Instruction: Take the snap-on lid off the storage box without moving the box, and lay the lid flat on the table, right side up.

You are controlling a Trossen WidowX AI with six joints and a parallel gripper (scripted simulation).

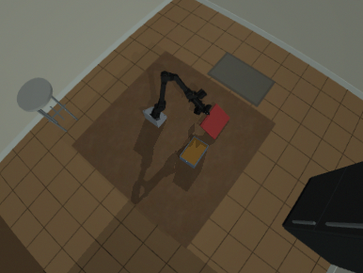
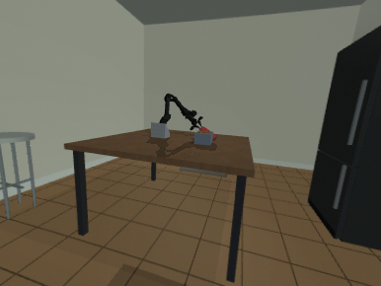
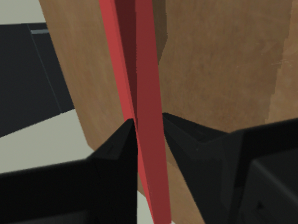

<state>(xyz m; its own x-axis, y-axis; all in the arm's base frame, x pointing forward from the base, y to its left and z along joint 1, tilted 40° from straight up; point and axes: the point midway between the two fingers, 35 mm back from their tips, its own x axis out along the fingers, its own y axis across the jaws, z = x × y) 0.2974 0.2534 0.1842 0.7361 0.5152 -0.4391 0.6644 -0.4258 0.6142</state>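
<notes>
Now: the red lid 70 mm ahead of my gripper tip, 10 mm to the left of it and 40 mm below it. Also, from my gripper tip: storage box 110 mm ahead, 320 mm to the right, 40 mm below.
</notes>
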